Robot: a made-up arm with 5 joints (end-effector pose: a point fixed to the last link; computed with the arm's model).
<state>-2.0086 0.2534 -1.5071 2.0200 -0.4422</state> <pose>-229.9 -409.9 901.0 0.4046 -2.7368 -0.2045</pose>
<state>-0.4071 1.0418 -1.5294 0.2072 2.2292</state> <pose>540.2 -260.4 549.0 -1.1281 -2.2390 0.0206</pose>
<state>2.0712 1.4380 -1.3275 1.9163 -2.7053</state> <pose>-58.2 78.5 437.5 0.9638 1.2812 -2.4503</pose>
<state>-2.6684 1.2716 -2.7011 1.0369 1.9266</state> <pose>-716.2 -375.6 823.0 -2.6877 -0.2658 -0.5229</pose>
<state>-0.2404 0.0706 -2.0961 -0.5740 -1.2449</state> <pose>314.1 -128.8 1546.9 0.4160 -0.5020 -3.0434</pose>
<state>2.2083 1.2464 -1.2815 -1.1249 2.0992</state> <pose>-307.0 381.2 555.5 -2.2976 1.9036 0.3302</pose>
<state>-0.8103 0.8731 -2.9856 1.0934 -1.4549</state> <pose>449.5 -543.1 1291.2 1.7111 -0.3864 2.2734</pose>
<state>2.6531 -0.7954 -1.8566 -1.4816 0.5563</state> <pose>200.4 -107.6 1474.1 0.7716 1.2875 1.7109</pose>
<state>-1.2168 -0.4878 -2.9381 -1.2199 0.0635</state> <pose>-191.2 380.2 1415.2 1.1273 -1.8716 -1.1837</pose>
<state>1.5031 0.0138 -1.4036 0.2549 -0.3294</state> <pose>57.2 558.3 1160.5 -1.2838 0.0539 -0.9123</pose>
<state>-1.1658 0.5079 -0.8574 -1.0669 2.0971</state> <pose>178.8 -473.9 811.9 1.9457 1.8404 -0.3505</pose>
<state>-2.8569 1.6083 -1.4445 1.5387 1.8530</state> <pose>-116.0 -45.2 358.1 -0.7186 -0.3499 -2.3948</pose>
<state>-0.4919 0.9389 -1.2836 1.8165 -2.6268</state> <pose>237.6 -164.1 534.8 -1.5469 0.1406 0.4170</pose>
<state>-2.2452 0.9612 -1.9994 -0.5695 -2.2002</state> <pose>-484.7 -586.3 966.7 1.3103 -0.2943 0.7576</pose>
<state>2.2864 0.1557 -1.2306 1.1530 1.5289</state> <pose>-335.9 364.5 860.2 -2.5383 0.8698 -1.4162</pose>
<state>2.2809 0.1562 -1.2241 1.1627 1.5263</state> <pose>-331.6 363.8 856.4 -2.5373 0.8659 -1.4395</pose>
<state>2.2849 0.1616 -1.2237 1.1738 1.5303</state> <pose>-332.0 361.1 852.6 -2.5355 0.8578 -1.4625</pose>
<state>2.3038 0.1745 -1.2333 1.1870 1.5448</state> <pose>-339.8 355.4 849.3 -2.5321 0.8440 -1.4841</pose>
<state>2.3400 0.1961 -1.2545 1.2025 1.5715</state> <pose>-355.9 345.7 846.3 -2.5260 0.8237 -1.5039</pose>
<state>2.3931 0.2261 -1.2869 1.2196 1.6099</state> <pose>-379.9 331.0 843.4 -2.5167 0.7974 -1.5208</pose>
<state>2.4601 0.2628 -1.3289 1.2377 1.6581</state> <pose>-409.9 310.8 840.8 -2.5043 0.7673 -1.5335</pose>
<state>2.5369 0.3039 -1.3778 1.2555 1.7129</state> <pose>-443.3 284.9 838.4 -2.4898 0.7351 -1.5405</pose>
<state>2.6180 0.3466 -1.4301 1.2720 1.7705</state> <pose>-477.0 254.3 836.2 -2.4746 0.7034 -1.5413</pose>
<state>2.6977 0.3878 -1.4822 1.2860 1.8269</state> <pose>-508.3 221.0 834.5 -2.4609 0.6744 -1.5358</pose>
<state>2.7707 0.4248 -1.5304 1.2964 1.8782</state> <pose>-535.1 187.8 833.3 -2.4504 0.6494 -1.5246</pose>
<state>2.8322 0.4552 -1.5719 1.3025 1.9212</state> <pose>-556.4 157.9 833.0 -2.4445 0.6300 -1.5089</pose>
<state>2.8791 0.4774 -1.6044 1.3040 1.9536</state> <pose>-572.1 134.1 833.9 -2.4439 0.6164 -1.4902</pose>
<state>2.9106 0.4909 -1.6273 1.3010 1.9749</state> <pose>-582.9 117.7 835.9 -2.4484 0.6086 -1.4692</pose>
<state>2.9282 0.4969 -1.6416 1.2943 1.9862</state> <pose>-589.9 108.5 839.0 -2.4568 0.6060 -1.4473</pose>
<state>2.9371 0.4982 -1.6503 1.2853 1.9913</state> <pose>-594.6 104.1 842.7 -2.4672 0.6065 -1.4250</pose>
